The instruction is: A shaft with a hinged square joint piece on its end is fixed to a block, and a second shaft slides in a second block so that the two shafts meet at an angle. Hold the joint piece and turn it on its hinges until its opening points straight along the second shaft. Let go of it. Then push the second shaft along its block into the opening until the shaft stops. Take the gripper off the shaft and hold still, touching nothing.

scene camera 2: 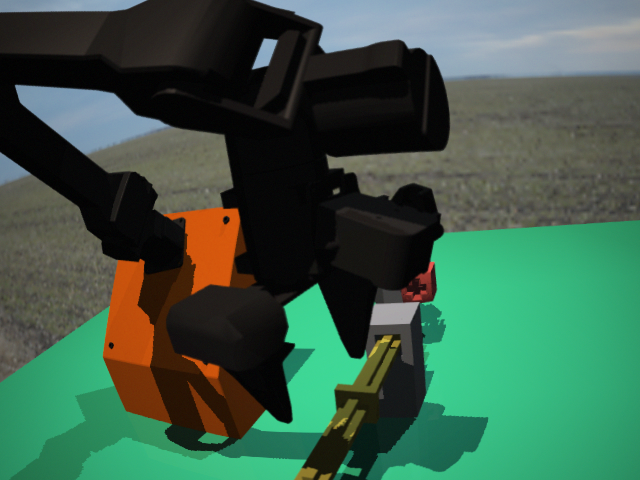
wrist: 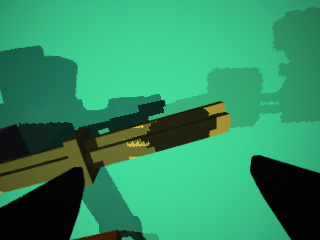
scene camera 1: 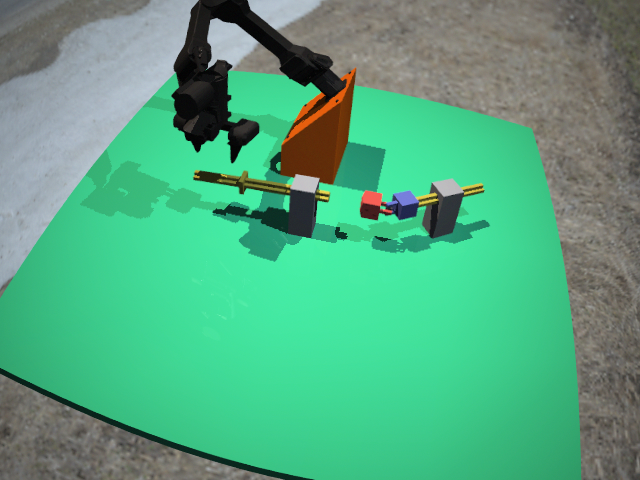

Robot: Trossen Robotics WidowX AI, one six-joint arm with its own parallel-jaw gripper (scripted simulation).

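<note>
Gripper [scene camera 2: 323, 388], mine, visible also in the wrist view [wrist: 169, 169] and in scene camera 1 [scene camera 1: 215, 156]. State of my gripper: open, holding nothing.
</note>
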